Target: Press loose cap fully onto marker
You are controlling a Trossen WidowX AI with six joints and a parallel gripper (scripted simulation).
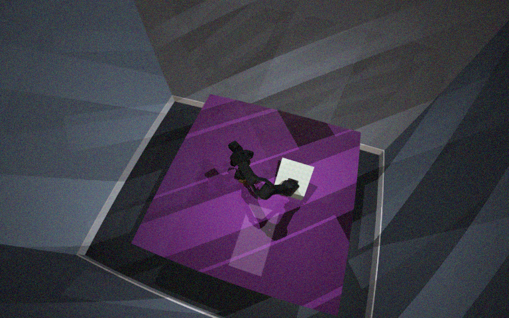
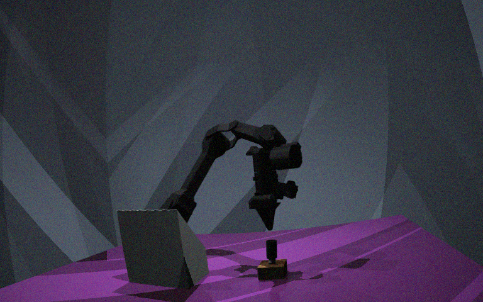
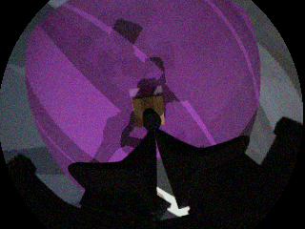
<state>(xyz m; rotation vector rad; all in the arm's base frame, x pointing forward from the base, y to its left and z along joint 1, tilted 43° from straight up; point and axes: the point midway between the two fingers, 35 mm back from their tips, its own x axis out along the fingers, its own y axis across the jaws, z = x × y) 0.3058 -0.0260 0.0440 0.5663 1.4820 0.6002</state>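
Now: the dark cap 60 mm below my gripper tip. Also, from my gripper tip: orange holder block: 120 mm below.
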